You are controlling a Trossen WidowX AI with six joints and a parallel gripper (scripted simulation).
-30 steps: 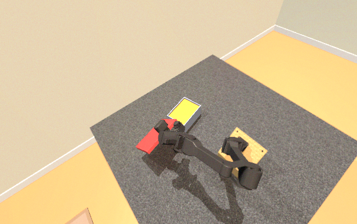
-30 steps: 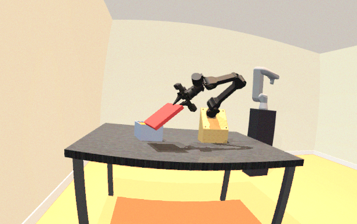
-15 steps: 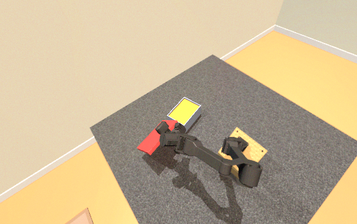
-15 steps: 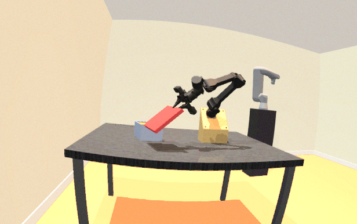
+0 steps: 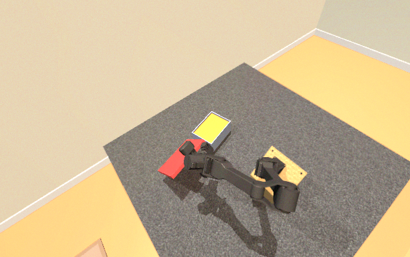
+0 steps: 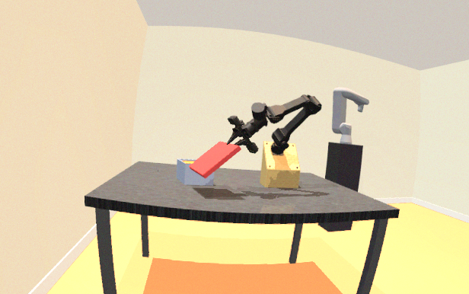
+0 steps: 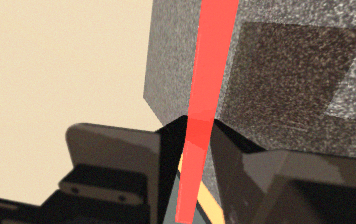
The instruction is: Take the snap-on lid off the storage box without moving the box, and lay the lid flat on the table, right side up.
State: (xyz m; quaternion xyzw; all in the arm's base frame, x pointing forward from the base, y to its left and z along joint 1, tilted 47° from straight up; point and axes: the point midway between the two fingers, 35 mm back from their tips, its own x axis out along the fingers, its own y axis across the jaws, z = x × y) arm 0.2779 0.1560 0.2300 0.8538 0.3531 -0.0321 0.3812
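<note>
The red lid is 60 mm ahead of my gripper tip, 10 mm to the left of it and 50 mm below it. The rest, counted from my gripper tip: storage box: 130 mm ahead, 250 mm to the right, 150 mm below.
</note>
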